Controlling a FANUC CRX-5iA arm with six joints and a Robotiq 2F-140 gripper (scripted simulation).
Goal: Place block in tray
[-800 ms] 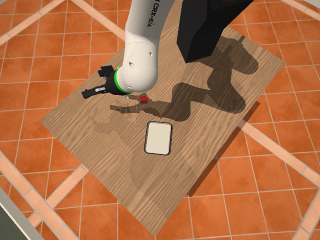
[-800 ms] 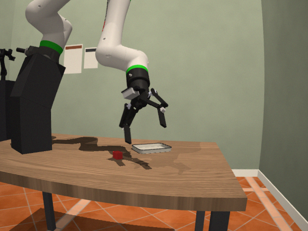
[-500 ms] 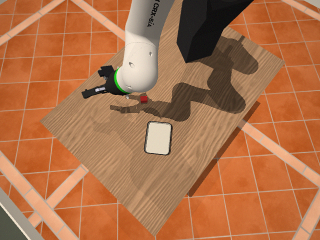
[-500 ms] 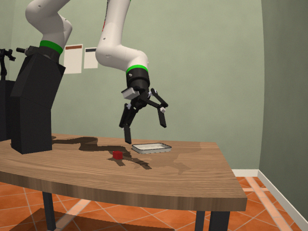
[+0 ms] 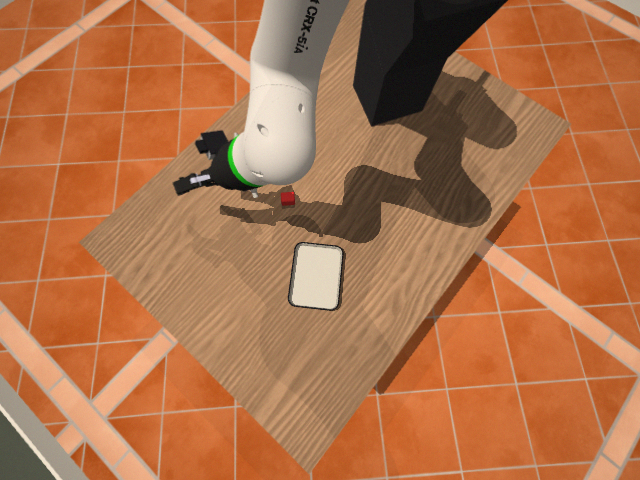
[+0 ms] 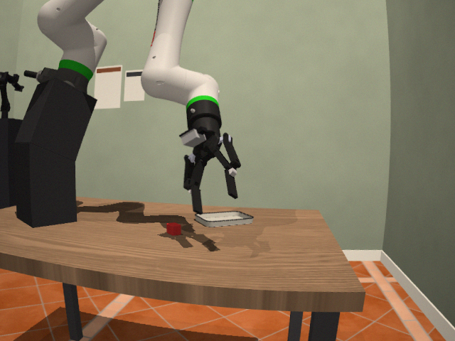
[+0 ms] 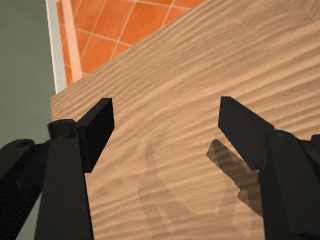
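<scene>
Now: the red block 16 cm to the left of my hand, 12 cm below it and 12 cm behind it. Round my hand: white tray (34 cm to the left, 12 cm below, 3 cm ahead).
</scene>
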